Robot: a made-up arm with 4 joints.
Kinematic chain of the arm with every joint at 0, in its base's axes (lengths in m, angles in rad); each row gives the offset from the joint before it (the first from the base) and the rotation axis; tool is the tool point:
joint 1: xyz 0 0 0.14 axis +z
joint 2: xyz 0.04 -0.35 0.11 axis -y
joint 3: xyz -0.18 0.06 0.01 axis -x
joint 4: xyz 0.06 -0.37 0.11 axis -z
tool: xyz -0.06 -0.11 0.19
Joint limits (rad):
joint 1: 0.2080..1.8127
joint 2: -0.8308..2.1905
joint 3: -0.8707..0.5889
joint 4: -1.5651..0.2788
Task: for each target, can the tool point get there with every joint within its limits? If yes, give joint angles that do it. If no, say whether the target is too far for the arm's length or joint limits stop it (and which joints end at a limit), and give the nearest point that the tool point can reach.
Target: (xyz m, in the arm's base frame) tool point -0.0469 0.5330 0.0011
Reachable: no: joint limits stop it (at a limit: joint 1, joint 2, joint 3, joint 4) | nearest point 0.3713 0.5049 0.5939 | short by 0.726 m
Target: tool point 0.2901 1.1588 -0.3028
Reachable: no: too far | nearest point 0.7283 0.4518 0.1280 | short by 0.937 m
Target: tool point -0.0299 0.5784 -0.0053
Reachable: no: joint limits stop it (at a limit: joint 1, joint 2, joint 3, joint 4) | nearest point 0.3713 0.5049 0.5939 | short by 0.725 m
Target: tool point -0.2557 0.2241 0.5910
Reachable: no: joint limits stop it (at a limit: joint 1, joint 3, joint 4) | nearest point 0.3893 0.4320 0.6585 | short by 0.681 m
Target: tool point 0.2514 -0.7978 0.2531
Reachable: yes | joints 0.4216 1.2555 -0.3512 -1.1962
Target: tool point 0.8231 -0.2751 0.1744
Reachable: yes | joints 1.1211 1.7211 -0.6674 -0.7809
